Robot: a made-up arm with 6 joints. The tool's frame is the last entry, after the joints.
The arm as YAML. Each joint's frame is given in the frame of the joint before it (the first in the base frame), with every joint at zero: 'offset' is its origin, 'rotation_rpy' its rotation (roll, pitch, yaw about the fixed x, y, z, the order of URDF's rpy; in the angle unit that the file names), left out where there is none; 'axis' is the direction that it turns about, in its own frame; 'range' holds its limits. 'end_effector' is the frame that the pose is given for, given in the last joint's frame.
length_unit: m
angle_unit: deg
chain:
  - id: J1
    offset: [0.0, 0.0, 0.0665]
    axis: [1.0, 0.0, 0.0]
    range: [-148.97, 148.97]
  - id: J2
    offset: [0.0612, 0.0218, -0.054]
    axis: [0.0, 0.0, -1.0]
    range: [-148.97, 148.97]
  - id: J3
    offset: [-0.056, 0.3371, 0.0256]
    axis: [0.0, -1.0, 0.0]
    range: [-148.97, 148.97]
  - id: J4
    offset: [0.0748, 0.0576, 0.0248]
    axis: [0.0, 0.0, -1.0]
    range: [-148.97, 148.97]
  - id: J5
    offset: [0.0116, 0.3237, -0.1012]
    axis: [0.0, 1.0, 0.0]
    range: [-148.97, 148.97]
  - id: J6
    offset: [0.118, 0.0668, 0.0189]
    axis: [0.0, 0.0, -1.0]
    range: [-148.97, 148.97]
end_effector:
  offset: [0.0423, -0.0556, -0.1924]
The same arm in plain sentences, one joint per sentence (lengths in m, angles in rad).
The arm has six revolute joints in a row. What follows holds with every joint at zero, and every direction is one of the base frame's.
The first joint sits 0.0665 m along +z from the base frame's origin and rotates about +x, from -2.6000 to 2.6000 rad.
The second joint sits 0.0612 m along +x and 0.0218 m along +y and 0.0540 m along -z from the first joint and rotates about -z, from -2.6000 to 2.6000 rad.
The third joint sits 0.0560 m along -x and 0.3371 m along +y and 0.0256 m along +z from the second joint and rotates about -y, from -2.6000 to 2.6000 rad.
The fourth joint sits 0.0748 m along +x and 0.0576 m along +y and 0.0248 m along +z from the third joint and rotates about -z, from -2.6000 to 2.6000 rad.
The fifth joint sits 0.0116 m along +x and 0.3237 m along +y and 0.1012 m along -z from the fourth joint and rotates about +y, from -2.6000 to 2.6000 rad.
The sixth joint sits 0.1180 m along +x and 0.0668 m along +y and 0.0189 m along +z from the fifth joint and rotates about -z, from -2.6000 to 2.6000 rad.
The tool frame, which is the frame that the pose is given for, sits 0.0423 m along +x and 0.0556 m along -y and 0.1924 m along -z from the sixth joint; its axes are parallel to the base frame's.

